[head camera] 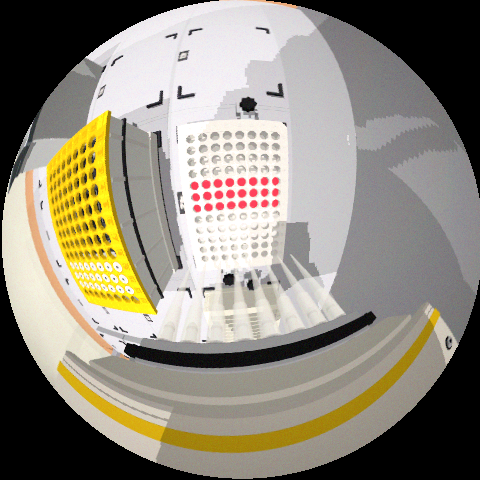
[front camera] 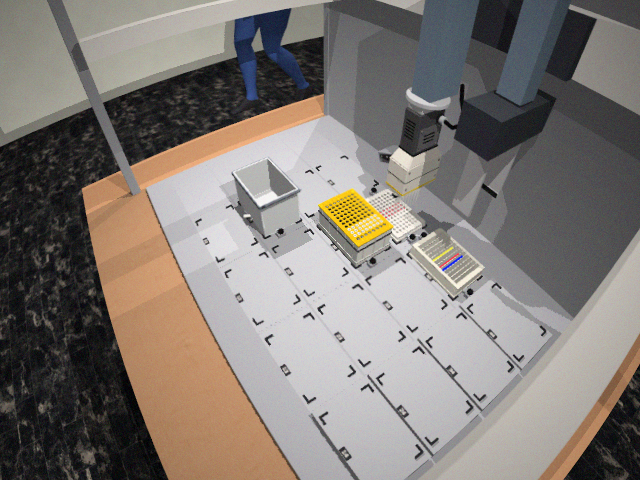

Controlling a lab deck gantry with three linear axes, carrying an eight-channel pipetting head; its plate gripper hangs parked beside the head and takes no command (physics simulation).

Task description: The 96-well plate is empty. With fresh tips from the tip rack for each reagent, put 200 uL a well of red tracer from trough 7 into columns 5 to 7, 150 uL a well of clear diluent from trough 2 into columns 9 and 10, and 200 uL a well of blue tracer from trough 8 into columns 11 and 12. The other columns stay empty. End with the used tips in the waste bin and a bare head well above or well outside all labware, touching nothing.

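The 96-well plate (front camera: 409,223) (head camera: 283,230) has red liquid in columns 5 to 7; clear liquid cannot be made out in the other wells. The pipetting head (front camera: 413,167) (head camera: 225,400) carries eight translucent tips (head camera: 241,312) pointing down at the plate's column 12 end; contact with the wells cannot be judged. The yellow tip rack (front camera: 355,217) (head camera: 82,210) holds three columns of tips. The trough block (front camera: 419,256) (head camera: 209,305) shows yellow, red and blue strips and is partly behind the tips in the head view. The parked plate gripper (front camera: 489,190) hangs beside the head; its opening is unclear.
The grey waste bin (front camera: 279,214) stands left of the tip rack in the front view, higher than the deck (front camera: 310,361). A blue column with a dark block (front camera: 504,126) hangs at the right. Black knobs (front camera: 280,231) (head camera: 248,104) sit beside the labware.
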